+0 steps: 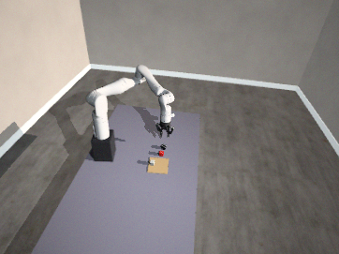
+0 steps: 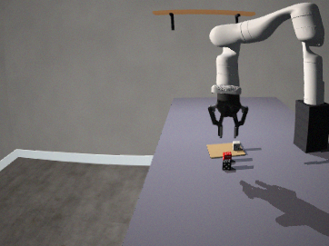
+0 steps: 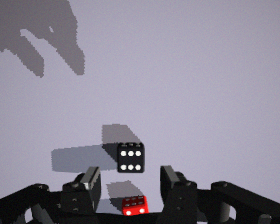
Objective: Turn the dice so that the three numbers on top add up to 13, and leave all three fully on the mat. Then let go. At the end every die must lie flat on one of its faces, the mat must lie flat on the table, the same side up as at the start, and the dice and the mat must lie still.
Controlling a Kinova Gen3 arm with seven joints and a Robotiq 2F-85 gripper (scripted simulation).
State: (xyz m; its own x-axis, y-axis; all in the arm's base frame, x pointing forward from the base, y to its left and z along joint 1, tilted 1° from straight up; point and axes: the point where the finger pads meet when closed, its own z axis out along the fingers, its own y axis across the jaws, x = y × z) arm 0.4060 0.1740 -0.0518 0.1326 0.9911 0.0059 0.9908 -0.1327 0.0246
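My gripper is now 12 cm above the black die and 1 cm to the left of it. From my hand the other things lie so: tan mat 19 cm to the right, 13 cm below; then red die 12 cm below, 8 cm to the right, 1 cm behind; then white die 18 cm to the right, 12 cm below, 5 cm behind.
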